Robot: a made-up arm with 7 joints. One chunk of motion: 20 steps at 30 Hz.
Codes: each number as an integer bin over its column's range. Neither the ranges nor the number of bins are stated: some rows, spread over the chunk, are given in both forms.
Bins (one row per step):
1: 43 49 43 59 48 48
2: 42 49 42 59 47 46
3: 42 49 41 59 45 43
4: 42 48 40 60 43 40
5: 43 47 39 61 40 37
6: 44 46 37 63 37 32
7: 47 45 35 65 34 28
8: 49 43 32 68 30 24
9: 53 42 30 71 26 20
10: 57 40 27 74 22 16
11: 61 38 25 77 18 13
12: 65 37 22 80 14 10
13: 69 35 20 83 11 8
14: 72 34 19 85 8 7
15: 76 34 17 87 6 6
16: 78 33 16 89 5 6
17: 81 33 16 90 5 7
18: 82 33 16 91 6 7
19: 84 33 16 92 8 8
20: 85 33 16 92 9 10
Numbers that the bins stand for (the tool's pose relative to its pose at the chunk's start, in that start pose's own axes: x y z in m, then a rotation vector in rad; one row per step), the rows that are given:
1: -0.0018 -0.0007 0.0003 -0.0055 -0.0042 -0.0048
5: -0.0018 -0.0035 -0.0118 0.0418 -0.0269 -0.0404
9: 0.0164 -0.0106 -0.0391 0.2782 -0.0665 -0.0954
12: 0.0382 -0.0177 -0.0633 0.4909 -0.1004 -0.1277
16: 0.0618 -0.0233 -0.0815 0.7036 -0.1259 -0.1406
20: 0.0745 -0.0233 -0.0815 0.7745 -0.1145 -0.1277
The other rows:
2: -0.0036 -0.0007 -0.0027 -0.0055 -0.0071 -0.0113
3: -0.0036 -0.0007 -0.0058 -0.0055 -0.0127 -0.0210
4: -0.0036 -0.0021 -0.0088 0.0182 -0.0184 -0.0307
6: 0.0000 -0.0049 -0.0179 0.0891 -0.0354 -0.0566
7: 0.0055 -0.0064 -0.0239 0.1364 -0.0438 -0.0695
8: 0.0091 -0.0092 -0.0330 0.2073 -0.0552 -0.0824
10: 0.0236 -0.0134 -0.0482 0.3491 -0.0778 -0.1083
11: 0.0309 -0.0163 -0.0542 0.4200 -0.0891 -0.1180
13: 0.0455 -0.0205 -0.0694 0.5618 -0.1089 -0.1341
14: 0.0509 -0.0219 -0.0724 0.6091 -0.1174 -0.1374
15: 0.0582 -0.0219 -0.0785 0.6564 -0.1230 -0.1406
17: 0.0673 -0.0233 -0.0815 0.7273 -0.1259 -0.1374
18: 0.0691 -0.0233 -0.0815 0.7509 -0.1230 -0.1374
19: 0.0727 -0.0233 -0.0815 0.7745 -0.1174 -0.1341

